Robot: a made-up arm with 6 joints. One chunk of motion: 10 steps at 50 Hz.
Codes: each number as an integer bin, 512 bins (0 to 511) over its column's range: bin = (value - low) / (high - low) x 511, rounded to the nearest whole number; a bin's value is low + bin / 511 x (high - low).
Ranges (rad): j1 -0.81..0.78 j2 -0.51..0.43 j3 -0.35..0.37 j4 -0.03..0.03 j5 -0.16..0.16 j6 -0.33..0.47
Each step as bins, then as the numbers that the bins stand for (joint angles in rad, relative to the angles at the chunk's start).
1 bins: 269 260 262 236 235 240
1 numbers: 0.0270 -0.0317 0.0192 -0.0023 -0.0128 0.0457
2 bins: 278 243 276 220 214 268
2 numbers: 0.0550 -0.0630 0.0389 -0.0042 -0.0260 0.0896
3 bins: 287 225 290 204 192 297
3 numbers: 0.0830 -0.0961 0.0586 -0.0060 -0.0398 0.1350
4 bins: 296 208 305 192 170 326
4 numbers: 0.1110 -0.1274 0.0797 -0.0075 -0.0535 0.1804
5 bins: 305 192 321 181 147 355
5 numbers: 0.1390 -0.1568 0.1023 -0.0087 -0.0679 0.2258
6 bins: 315 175 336 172 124 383
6 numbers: 0.1701 -0.1881 0.1234 -0.0098 -0.0823 0.2696
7 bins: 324 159 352 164 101 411
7 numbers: 0.1981 -0.2175 0.1460 -0.0107 -0.0968 0.3134
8 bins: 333 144 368 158 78 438
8 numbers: 0.2261 -0.2451 0.1685 -0.0114 -0.1112 0.3557
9 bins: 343 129 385 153 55 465
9 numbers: 0.2573 -0.2727 0.1925 -0.0120 -0.1256 0.3980
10 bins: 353 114 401 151 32 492
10 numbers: 0.2884 -0.3003 0.2150 -0.0123 -0.1400 0.4403
